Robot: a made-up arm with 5 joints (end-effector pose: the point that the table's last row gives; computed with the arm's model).
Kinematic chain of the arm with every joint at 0, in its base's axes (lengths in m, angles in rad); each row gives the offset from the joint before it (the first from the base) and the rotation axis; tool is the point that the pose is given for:
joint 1: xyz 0 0 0.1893 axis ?
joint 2: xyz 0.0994 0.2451 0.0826 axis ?
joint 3: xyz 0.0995 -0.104 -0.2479 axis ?
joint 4: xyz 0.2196 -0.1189 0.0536 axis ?
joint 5: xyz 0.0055 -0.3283 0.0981 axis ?
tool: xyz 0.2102 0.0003 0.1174
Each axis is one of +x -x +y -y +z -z.
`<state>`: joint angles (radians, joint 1 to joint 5).
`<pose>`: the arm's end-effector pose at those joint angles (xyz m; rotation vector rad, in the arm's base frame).
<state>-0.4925 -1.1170 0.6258 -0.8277 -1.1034</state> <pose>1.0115 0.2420 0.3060 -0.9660 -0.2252 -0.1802</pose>
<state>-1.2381 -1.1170 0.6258 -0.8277 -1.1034</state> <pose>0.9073 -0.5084 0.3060 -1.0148 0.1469 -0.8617</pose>
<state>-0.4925 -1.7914 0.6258 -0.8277 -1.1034</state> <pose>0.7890 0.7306 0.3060 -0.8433 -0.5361 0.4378</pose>
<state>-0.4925 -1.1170 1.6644 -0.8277 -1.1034</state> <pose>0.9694 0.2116 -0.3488 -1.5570 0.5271 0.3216</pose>
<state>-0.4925 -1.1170 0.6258 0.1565 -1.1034</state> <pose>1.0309 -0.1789 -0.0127 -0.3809 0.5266 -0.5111</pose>
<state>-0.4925 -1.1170 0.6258 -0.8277 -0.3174</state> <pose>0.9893 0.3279 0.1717 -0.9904 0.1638 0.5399</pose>
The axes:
joint 1: +z
joint 2: -z
joint 3: +y
joint 4: +x
joint 5: +z

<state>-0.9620 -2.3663 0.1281 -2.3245 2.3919</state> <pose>0.2268 0.2416 0.0558 2.2409 -1.2877 -1.0058</pose>
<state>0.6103 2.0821 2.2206 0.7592 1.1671</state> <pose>-0.5251 0.2048 -0.2916 2.1857 0.1224 -1.0085</pose>
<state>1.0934 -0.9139 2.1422 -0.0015 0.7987</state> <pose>0.1376 0.4835 -0.4342 -1.4931 2.1605 1.4139</pose>
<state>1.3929 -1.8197 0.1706 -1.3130 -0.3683</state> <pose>-0.8299 0.2158 0.4441 0.2011 -1.8350 2.3782</pose>
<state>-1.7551 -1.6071 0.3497 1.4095 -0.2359</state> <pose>0.5509 -0.6932 -0.3900 1.3987 0.3553 -0.5620</pose>
